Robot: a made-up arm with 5 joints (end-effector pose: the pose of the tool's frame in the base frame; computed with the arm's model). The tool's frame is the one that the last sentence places.
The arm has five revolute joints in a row. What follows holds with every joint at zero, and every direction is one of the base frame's.
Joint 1 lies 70 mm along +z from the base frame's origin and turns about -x.
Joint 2 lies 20 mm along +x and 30 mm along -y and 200 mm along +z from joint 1 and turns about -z.
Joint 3 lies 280 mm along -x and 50 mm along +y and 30 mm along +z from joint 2 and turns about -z.
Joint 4 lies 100 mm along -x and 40 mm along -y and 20 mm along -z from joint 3 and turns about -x.
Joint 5 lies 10 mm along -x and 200 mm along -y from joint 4 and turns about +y.
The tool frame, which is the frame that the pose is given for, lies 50 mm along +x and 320 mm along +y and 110 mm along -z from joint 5; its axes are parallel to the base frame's.
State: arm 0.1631 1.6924 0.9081 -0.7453 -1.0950
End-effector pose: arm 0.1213 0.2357 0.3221 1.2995 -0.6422 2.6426
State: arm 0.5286 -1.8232 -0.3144 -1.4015 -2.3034
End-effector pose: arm 0.1834 -0.0810 0.5191 1.1536 -0.1955 -0.0860
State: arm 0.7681 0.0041 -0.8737 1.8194 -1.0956
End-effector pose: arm -0.1954 0.0523 0.1518 -1.2541 0.9052 2.1999
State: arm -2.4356 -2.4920 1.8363 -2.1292 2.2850
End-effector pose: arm 0.1146 0.1763 -0.4662 -1.2349 0.2364 -2.7817
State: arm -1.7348 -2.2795 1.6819 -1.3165 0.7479
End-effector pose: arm -0.0151 -0.2484 -0.2497 2.9405 -1.3325 0.0534
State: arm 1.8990 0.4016 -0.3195 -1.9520 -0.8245
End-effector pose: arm -0.2175 0.2932 -0.1100 0.0835 -0.9006 -0.0349
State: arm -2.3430 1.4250 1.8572 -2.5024 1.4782
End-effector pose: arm 0.2557 -0.4621 0.0719 0.6759 1.3236 -2.3667
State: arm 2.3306 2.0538 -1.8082 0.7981 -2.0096
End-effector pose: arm 0.1903 -0.0762 -0.2836 0.0089 1.3092 -2.9625
